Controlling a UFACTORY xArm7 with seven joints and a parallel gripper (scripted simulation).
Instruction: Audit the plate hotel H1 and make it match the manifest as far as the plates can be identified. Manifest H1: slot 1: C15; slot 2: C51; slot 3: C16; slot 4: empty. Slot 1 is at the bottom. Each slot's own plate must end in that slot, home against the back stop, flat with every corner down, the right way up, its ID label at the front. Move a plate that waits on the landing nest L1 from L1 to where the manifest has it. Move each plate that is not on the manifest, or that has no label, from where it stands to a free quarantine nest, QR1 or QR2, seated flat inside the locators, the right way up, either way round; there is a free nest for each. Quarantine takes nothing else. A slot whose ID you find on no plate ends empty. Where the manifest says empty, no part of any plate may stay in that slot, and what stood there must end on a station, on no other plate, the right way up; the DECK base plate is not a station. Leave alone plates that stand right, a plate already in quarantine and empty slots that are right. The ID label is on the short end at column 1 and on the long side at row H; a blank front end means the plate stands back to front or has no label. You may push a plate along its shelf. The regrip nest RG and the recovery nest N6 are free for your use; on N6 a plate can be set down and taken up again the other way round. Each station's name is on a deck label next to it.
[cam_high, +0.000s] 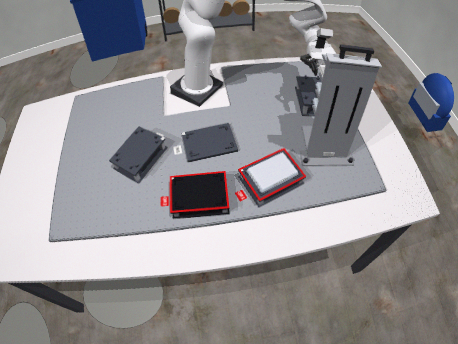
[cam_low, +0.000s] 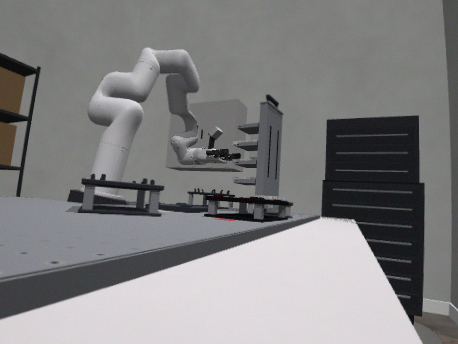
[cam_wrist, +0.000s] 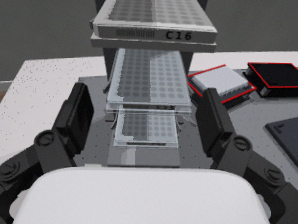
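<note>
Right now my hand is 9 cm short of the plate labelled C16, 4 cm below it and 3 cm to the left of it. The rest, counted from my hand: RG label (22 cm below, 19 cm behind, 4 cm to the left); then H1 label (22 cm below, 8 cm to the left, 6 cm ahead); then white plate (26 cm to the right, 21 cm ahead, 17 cm below).
</note>
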